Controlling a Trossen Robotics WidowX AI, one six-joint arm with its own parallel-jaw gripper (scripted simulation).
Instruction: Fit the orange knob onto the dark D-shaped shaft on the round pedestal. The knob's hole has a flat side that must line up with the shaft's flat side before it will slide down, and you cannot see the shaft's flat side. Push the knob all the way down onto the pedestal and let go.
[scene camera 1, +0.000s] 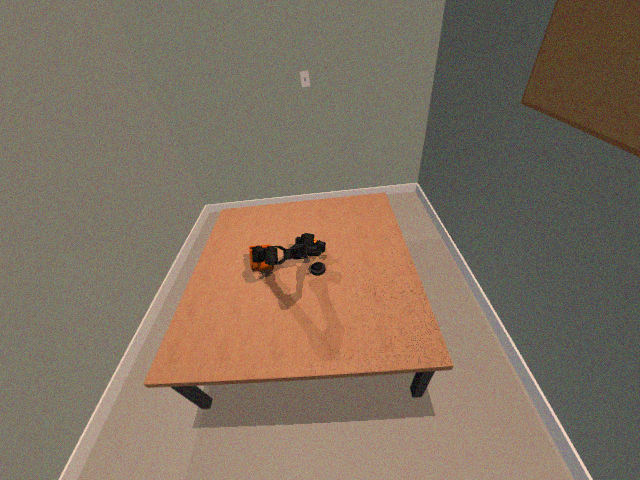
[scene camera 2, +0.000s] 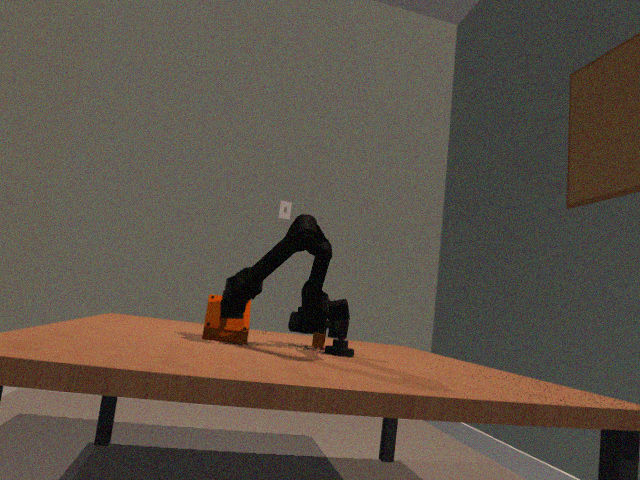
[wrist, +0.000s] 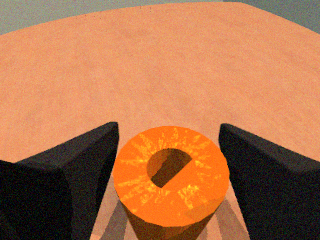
In view: my gripper (scene camera 2: 321, 333) and an orange knob (wrist: 166, 175).
My gripper also shows in the wrist view (wrist: 169, 131).
